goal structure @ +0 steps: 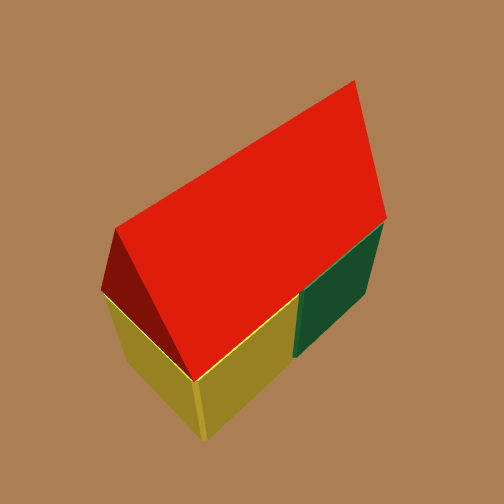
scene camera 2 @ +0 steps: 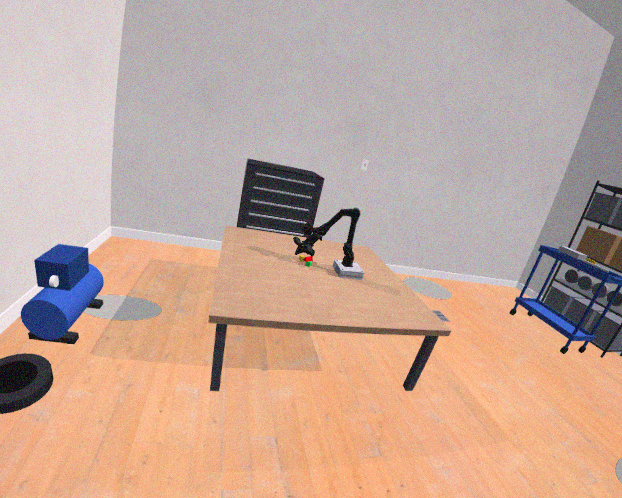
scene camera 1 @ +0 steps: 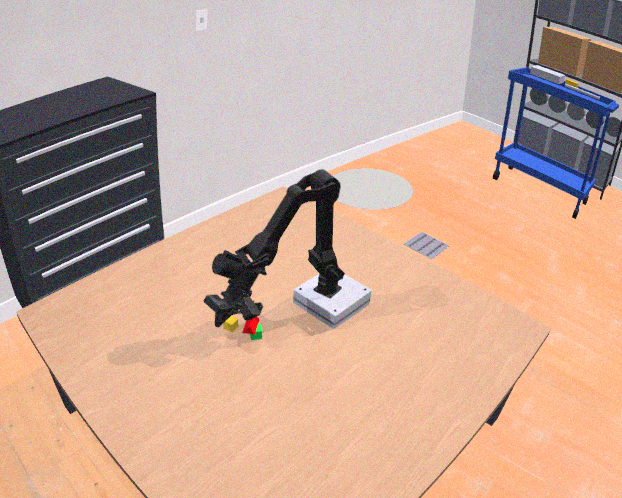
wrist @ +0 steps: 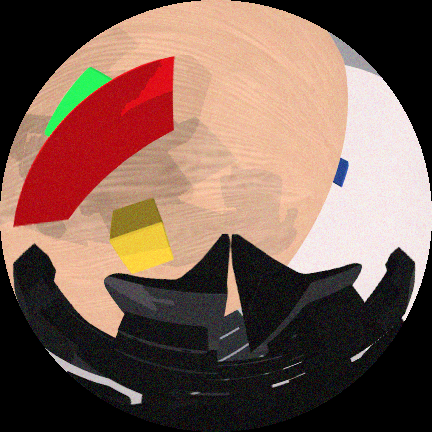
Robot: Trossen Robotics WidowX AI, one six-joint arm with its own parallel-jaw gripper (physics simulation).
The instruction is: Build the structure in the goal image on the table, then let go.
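Frame: origin at the arm's base, x ahead, y up, z right, level; metres.
Seen in the pictures: gripper, fingertip midpoint: (scene camera 2: pixel 295 254) (scene camera 1: pixel 216 326) (wrist: pixel 228 239); arm's base, link origin: (scene camera 2: pixel 347 264) (scene camera 1: pixel 327 289).
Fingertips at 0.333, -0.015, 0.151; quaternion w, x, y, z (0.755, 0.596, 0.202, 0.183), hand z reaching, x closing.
Offsets run from my fingertips to a thing's top centre, as dx, dy, dz. Level surfaces: height alone.
A long red block @(-0.072, +0.022, -0.064) (scene camera 1: pixel 251 325) (scene camera 2: pixel 308 258) (wrist: pixel 100 142) rests on or against a green block @(-0.077, -0.007, -0.081) (scene camera 1: pixel 256 335) (scene camera 2: pixel 308 264) (wrist: pixel 75 100) and looks tilted. It hides part of the green block, so their exact contact cannot be told. A yellow cube @(-0.056, -0.007, -0.003) (scene camera 1: pixel 231 324) (scene camera 2: pixel 302 257) (wrist: pixel 142 240) sits on the table @(dy -0.040) (scene camera 1: pixel 332 404) (scene camera 2: pixel 290 300) (wrist: pixel 260 65), apart from the red block. My gripper (scene camera 1: pixel 219 320) (scene camera 2: pixel 297 252) (wrist: pixel 228 239) is shut with nothing between its fingertips. It is low over the table beside the yellow cube, which shows left of the fingers in the wrist view.
The arm's pale base plate (scene camera 1: pixel 353 300) (scene camera 2: pixel 355 270) stands on the table, right of the blocks in the scene views. A dark drawer cabinet (scene camera 1: pixel 77 114) (scene camera 2: pixel 280 181) stands beyond the table. A blue cart (scene camera 1: pixel 545 168) (scene camera 2: pixel 555 319) stands farther right.
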